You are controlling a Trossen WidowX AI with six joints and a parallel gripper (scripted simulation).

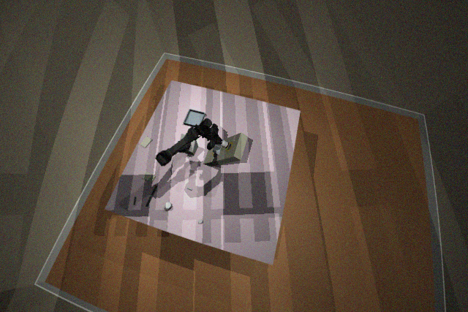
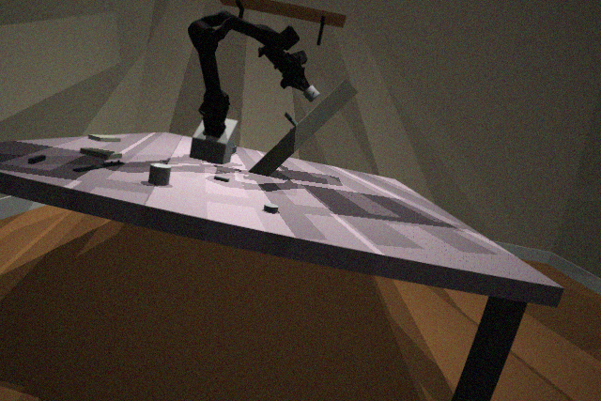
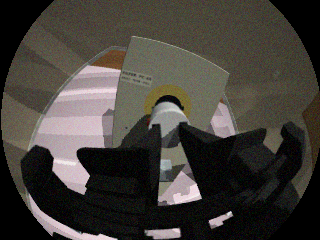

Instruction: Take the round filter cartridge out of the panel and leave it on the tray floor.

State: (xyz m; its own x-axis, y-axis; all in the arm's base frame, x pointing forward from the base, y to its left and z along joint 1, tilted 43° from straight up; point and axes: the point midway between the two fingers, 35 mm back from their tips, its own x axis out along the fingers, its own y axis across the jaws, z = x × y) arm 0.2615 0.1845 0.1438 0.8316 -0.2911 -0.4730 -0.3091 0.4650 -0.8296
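Now: gripper tip 390 mm past the square grey tray, 300 mm above it and 230 mm to the right of it. The rest, counted from my gripper tip: round filter cartridge (10 mm below, 10 mm ahead).
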